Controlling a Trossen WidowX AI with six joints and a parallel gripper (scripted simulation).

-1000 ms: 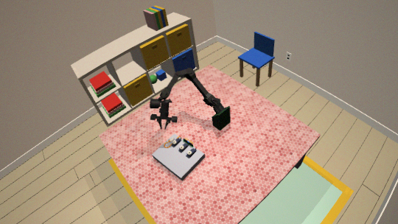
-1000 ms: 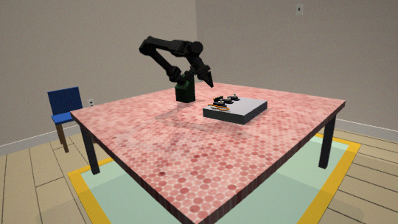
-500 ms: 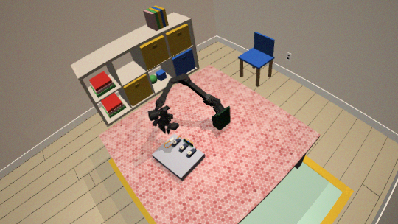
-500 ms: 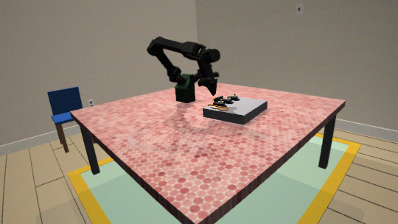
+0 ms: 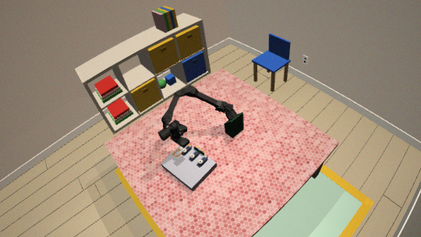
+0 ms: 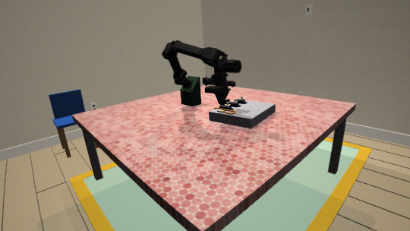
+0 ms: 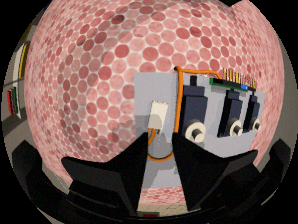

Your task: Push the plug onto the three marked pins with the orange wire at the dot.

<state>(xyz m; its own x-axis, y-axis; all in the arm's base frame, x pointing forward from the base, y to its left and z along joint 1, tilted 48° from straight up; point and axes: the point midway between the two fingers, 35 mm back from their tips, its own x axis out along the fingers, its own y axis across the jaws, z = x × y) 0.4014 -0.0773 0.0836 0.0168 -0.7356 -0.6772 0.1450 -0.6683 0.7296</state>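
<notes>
The blue band lies 8 cm behind my gripper tip, 11 cm to the left of it and 2 cm below it. The rest, counted from my gripper tip: servo 2 cm behind, 12 cm to the left, 4 cm below; then grey printed holder 8 cm ahead, 13 cm to the left, 7 cm below.
</notes>
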